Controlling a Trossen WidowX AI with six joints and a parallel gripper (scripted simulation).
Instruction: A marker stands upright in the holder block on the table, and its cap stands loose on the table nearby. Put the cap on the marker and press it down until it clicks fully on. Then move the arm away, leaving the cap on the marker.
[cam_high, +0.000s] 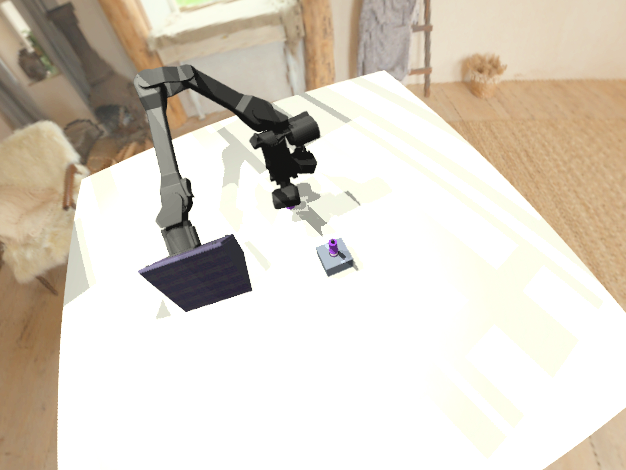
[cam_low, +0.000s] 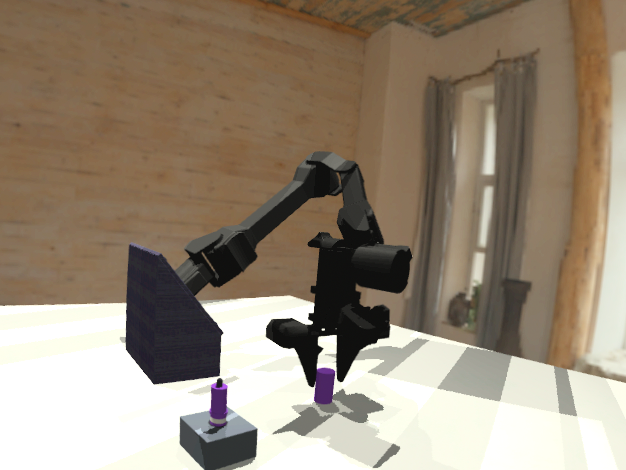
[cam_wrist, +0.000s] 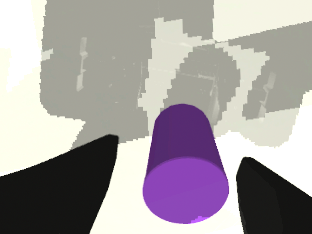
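Right now my gripper tip is right at the purple cap. Also, from my gripper tip: dark grey holder block 210 mm to the right, 50 mm ahead, 10 mm below.
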